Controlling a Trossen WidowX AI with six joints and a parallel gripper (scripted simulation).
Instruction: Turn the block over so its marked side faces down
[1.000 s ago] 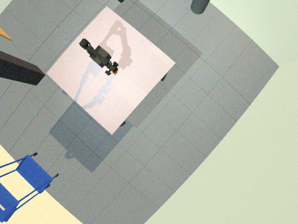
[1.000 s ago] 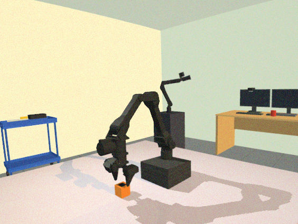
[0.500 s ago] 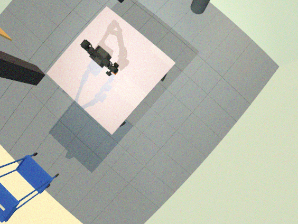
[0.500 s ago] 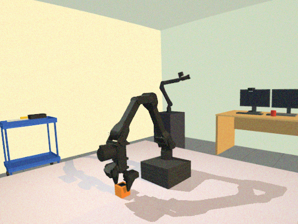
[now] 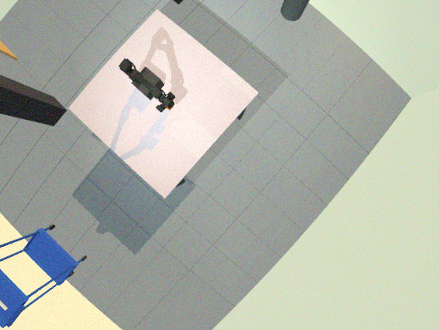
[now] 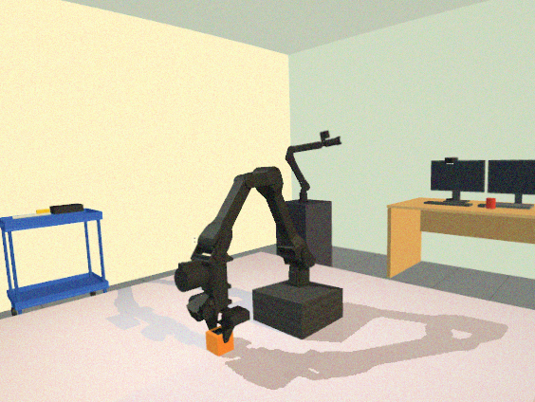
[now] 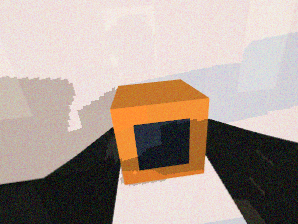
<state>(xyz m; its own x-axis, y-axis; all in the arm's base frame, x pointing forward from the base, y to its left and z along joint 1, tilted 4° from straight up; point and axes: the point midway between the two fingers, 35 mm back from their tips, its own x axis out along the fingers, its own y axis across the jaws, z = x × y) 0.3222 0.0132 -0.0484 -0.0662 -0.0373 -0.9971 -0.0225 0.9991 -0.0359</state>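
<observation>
Now: the orange block 1 cm above my gripper tip.
</observation>
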